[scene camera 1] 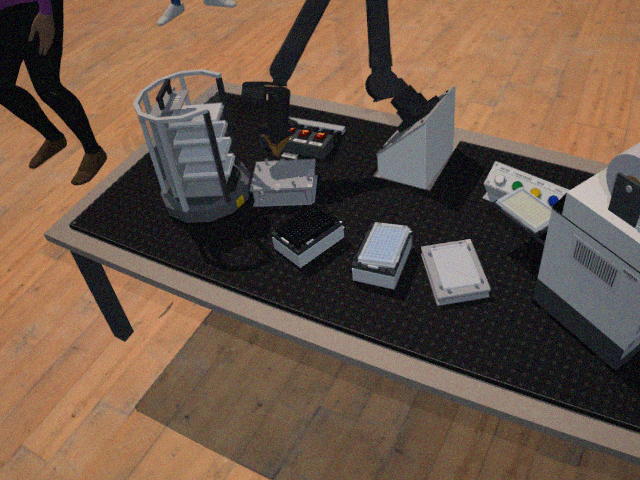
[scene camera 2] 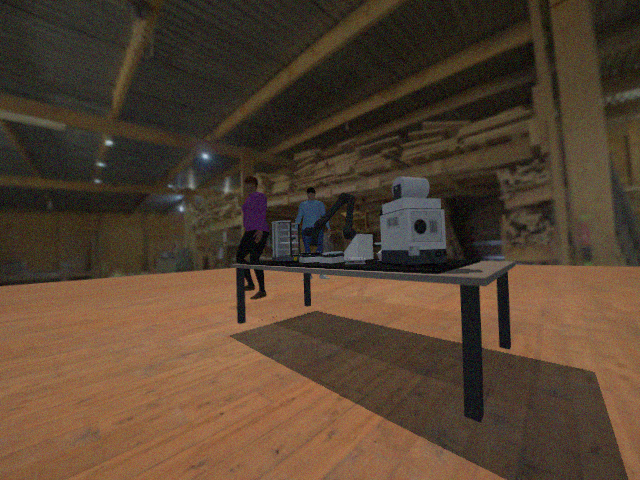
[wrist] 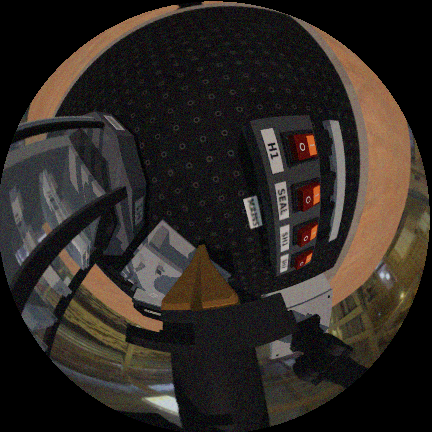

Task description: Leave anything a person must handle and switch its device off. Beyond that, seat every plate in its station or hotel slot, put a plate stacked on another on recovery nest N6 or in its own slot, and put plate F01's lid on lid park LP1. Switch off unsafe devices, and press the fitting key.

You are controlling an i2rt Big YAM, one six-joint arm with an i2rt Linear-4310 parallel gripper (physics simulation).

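Pixels of known places: gripper, fingertip midpoint: (scene camera 1: 276, 155) (wrist: 202, 247); arm's base, link origin: (scene camera 1: 420, 116) (scene camera 2: 359, 241) (wrist: 304, 333).
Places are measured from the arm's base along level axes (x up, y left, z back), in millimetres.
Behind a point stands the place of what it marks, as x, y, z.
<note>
My gripper (scene camera 1: 276, 150) {-97, -346, -201} (wrist: 202, 247) {-97, -346, -201} is shut and empty, above the table between nest N6 (scene camera 1: 292, 196) {-140, -238, -292} (wrist: 155, 245) {-100, -357, -259} and the MAINS switch panel (scene camera 1: 324, 149) {-114, -249, -103} (wrist: 295, 172) {-105, -406, -93}. The panel's H1, SEAL, SH1 and SH2 rockers all show orange at one end. No plate shows on N6. The hotel (scene camera 1: 193, 210) {-101, -418, -483} (wrist: 127, 165) {-111, -455, -256} holds plates at several levels. A black plate (scene camera 1: 308, 227) {-81, -95, -430} and a pale blue plate (scene camera 1: 383, 245) {-73, 96, -415} sit on nests. A cream plate (scene camera 1: 526, 209) {-21, 363, -220} lies before the key box (scene camera 1: 491, 192) {-131, 235, -68}, which has white, green, yellow and blue keys. Plate F01 cannot be identified.
A white low station (scene camera 1: 454, 266) {-111, 253, -374} stands right of the pale blue plate. A large white machine (scene camera 1: 578, 248) {84, 511, -406} (scene camera 2: 412, 227) {39, 671, -458} stands at the right. A white wedge-shaped housing (scene camera 1: 436, 147) {-64, 62, -31} stands at the arm's base. A person in purple (scene camera 2: 254, 214) and one in blue (scene camera 2: 310, 212) stand beyond the table.
</note>
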